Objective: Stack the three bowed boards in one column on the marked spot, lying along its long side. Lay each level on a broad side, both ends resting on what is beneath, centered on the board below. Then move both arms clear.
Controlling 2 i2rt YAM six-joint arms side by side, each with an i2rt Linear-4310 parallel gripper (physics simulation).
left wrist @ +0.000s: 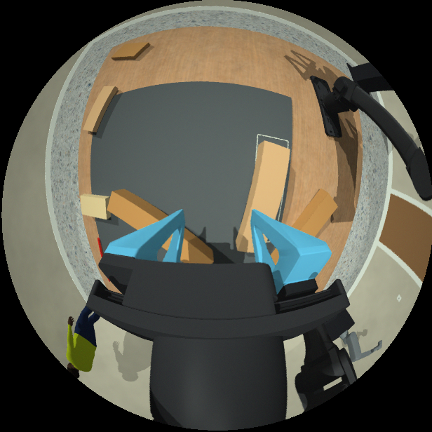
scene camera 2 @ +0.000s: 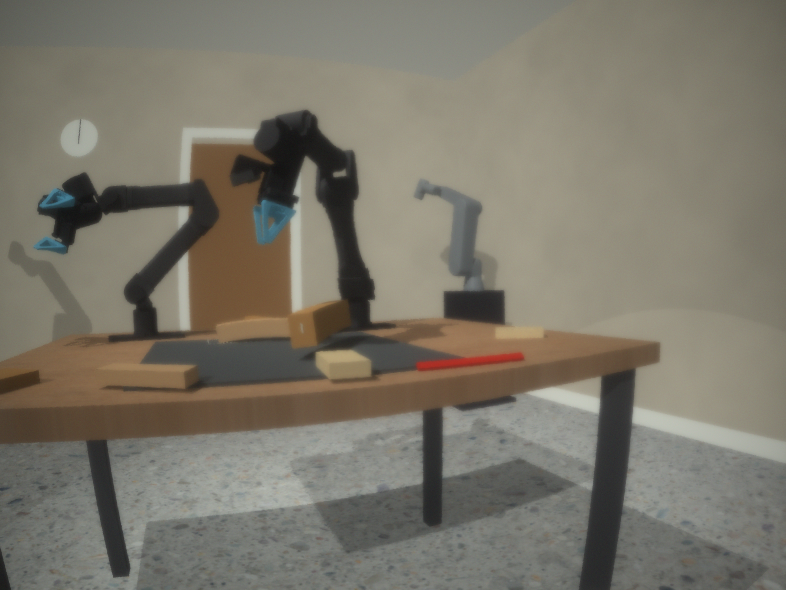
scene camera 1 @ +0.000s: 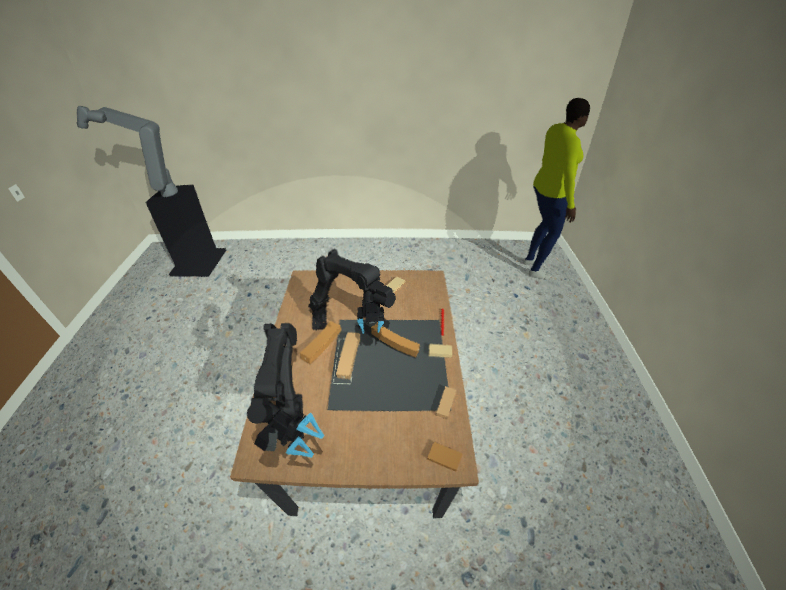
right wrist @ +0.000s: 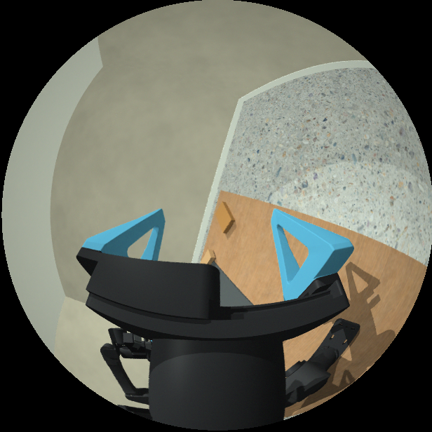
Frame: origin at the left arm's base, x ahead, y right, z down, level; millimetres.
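Seen in the pictures: left gripper, between the fingertips: (scene camera 2: pixel 263 243) (scene camera 1: pixel 370 332); right gripper, between the fingertips: (scene camera 2: pixel 38 227) (scene camera 1: pixel 317 446); left arm's base, origin of its link: (scene camera 2: pixel 359 329) (scene camera 1: pixel 319 315); right arm's base, origin of its link: (scene camera 2: pixel 146 338) (scene camera 1: pixel 294 417).
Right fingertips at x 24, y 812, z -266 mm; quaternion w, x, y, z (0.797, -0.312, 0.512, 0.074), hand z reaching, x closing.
Observation:
Offsets run from my right fingertips to a thing's middle. "pt": to the spot under its first point.
The light bowed board @(dy -515, dx +109, dz +241 mm) (scene camera 1: pixel 347 355) (scene camera 2: pixel 253 328) (left wrist: pixel 271 175) lies along the marked outline @(pt dy -384, dx +67, dz +260 mm) (scene camera 1: pixel 341 383) (left wrist: pixel 272 135). An orange bowed board @(dy -548, dx +329, dz +207 mm) (scene camera 1: pixel 396 341) (scene camera 2: pixel 320 322) (left wrist: pixel 142 212) is slanted across the mat. In scene camera 2 it looks tilted, its near end above the mat over a shadow; its support is unclear. Another orange board @(dy -610, dx -15, dz +238 mm) (scene camera 1: pixel 319 342) (left wrist: pixel 315 215) lies on the wood left of the outline in scene camera 1. My left gripper (scene camera 1: pixel 370 330) (scene camera 2: pixel 263 242) (left wrist: pixel 217 215) is partly open and empty, above the mat. My right gripper (scene camera 1: pixel 317 447) (scene camera 2: pixel 38 225) (right wrist: pixel 217 214) is wide open and empty, away from the boards.
A pale block @(dy -485, dx +526, dz +249 mm) (scene camera 1: pixel 439 350) (scene camera 2: pixel 342 363) is at the mat's edge, near a red bar @(dy -670, dx +586, dz +260 mm) (scene camera 1: pixel 442 321) (scene camera 2: pixel 469 361). A tan block @(dy -222, dx +483, dz +250 mm) (scene camera 1: pixel 445 401) (scene camera 2: pixel 149 375), a brown block @(dy -4, dx +421, dz +257 mm) (scene camera 1: pixel 443 455) (right wrist: pixel 225 218) and another pale block @(dy -981, dx +397, dz +256 mm) (scene camera 1: pixel 396 284) (scene camera 2: pixel 519 332) lie around the mat.

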